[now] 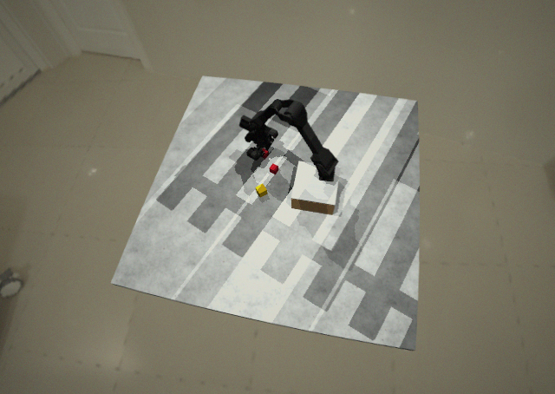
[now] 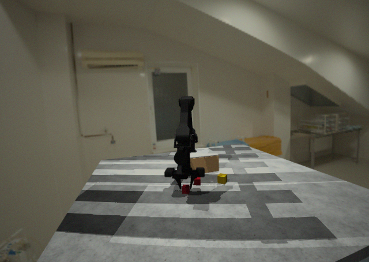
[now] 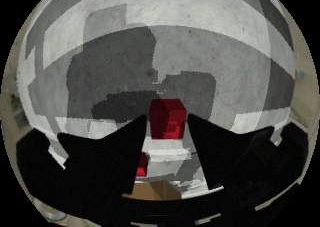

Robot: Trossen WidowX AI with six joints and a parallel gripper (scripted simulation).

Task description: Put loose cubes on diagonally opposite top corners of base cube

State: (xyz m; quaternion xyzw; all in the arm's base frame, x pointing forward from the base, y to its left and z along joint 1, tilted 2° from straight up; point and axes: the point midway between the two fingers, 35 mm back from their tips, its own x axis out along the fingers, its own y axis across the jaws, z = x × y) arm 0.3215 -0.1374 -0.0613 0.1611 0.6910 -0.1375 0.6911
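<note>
Right now my gripper tip is 30 mm past the yellow base cube and 210 mm to the right of it. Also, from my gripper tip: red cube (right at my gripper tip).
</note>
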